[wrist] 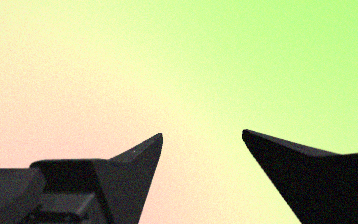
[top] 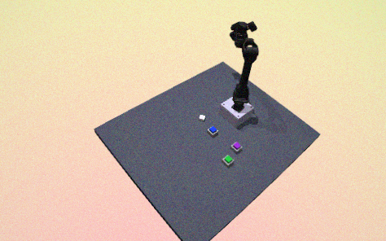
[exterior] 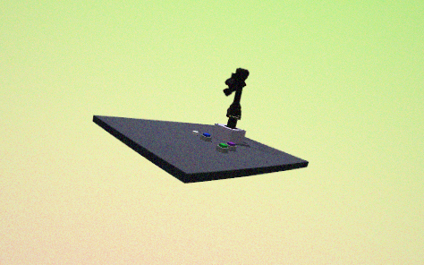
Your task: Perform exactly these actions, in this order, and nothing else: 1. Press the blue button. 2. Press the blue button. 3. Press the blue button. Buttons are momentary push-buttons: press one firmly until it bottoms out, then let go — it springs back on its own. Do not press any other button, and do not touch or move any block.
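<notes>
Right now the blue button is 67 cm ahead of my gripper tip, 26 cm to the left of it and 30 cm below it. Round my gripper tip: small white block: 62 cm ahead, 14 cm to the left, 33 cm below; purple button: 67 cm ahead, 43 cm to the left, 30 cm below; green button: 78 cm ahead, 44 cm to the left, 30 cm below.
</notes>
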